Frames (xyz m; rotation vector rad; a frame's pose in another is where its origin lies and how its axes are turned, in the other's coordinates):
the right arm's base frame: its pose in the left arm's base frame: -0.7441 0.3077 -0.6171 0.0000 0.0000 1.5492
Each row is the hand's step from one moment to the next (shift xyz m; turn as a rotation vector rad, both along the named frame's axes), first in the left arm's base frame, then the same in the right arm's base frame.
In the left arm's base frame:
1: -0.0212 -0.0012 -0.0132 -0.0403 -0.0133 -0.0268
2: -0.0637 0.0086 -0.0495 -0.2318 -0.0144 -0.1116
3: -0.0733 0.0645 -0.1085 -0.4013 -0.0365 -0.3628
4: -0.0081 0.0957 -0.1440 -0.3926 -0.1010 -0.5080
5: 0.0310 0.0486 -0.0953 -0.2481 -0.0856 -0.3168
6: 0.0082 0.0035 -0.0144 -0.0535 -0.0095 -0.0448
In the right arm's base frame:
1: -0.0017 0.0212 -0.0132 -0.0142 0.0400 -0.0268
2: 0.0072 0.0639 -0.0495 -0.0194 0.2314 -0.1116
3: 0.0629 0.0747 -0.1085 -0.0452 0.4004 -0.3628
4: 0.0955 0.0102 -0.1440 -0.1095 0.3903 -0.5080
5: 0.0493 -0.0299 -0.0953 -0.0909 0.2462 -0.3168
6: 0.0037 -0.0081 -0.0144 -0.0107 0.0533 -0.0448

